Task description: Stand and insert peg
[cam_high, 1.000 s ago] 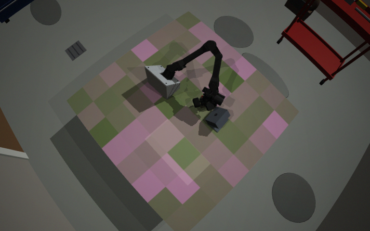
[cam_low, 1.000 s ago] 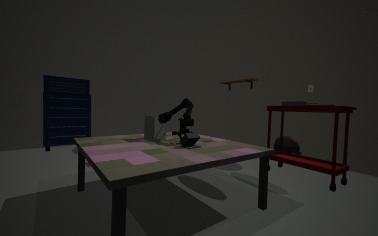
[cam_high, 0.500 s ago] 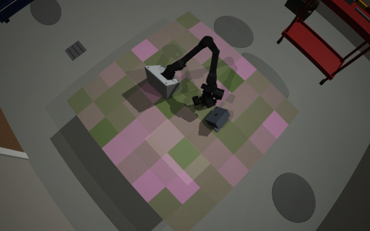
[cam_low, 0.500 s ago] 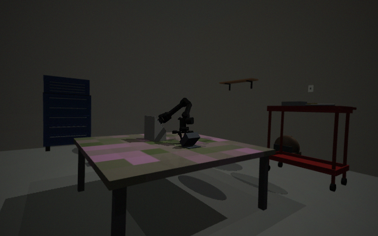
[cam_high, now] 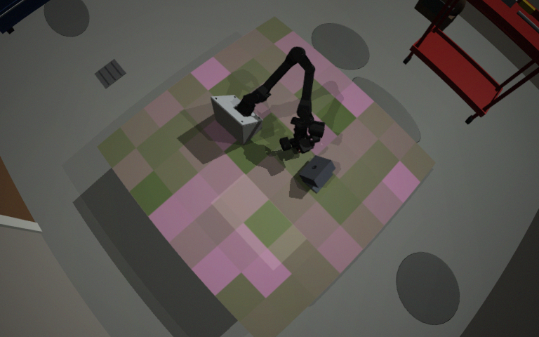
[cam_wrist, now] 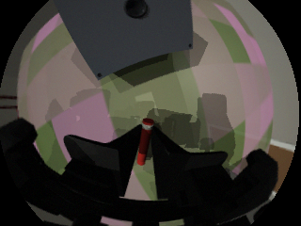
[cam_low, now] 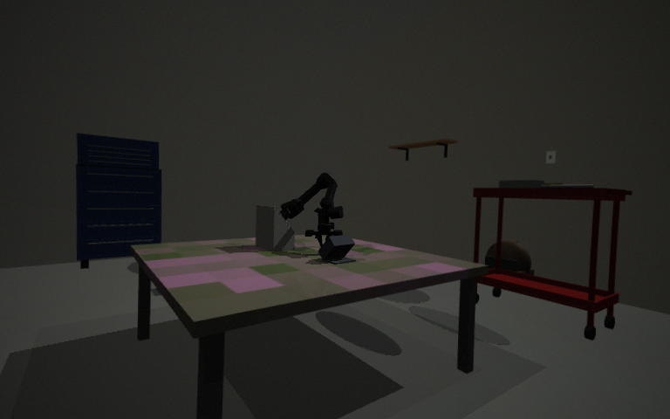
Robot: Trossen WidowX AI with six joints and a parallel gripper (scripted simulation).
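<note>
Right now the dark sloped panel is 140 mm ahead of my gripper tip, 40 mm above it and 30 mm to the right of it. From my gripper tip the other things lie so: red peg: 10 mm to the left, 10 mm behind.
</note>
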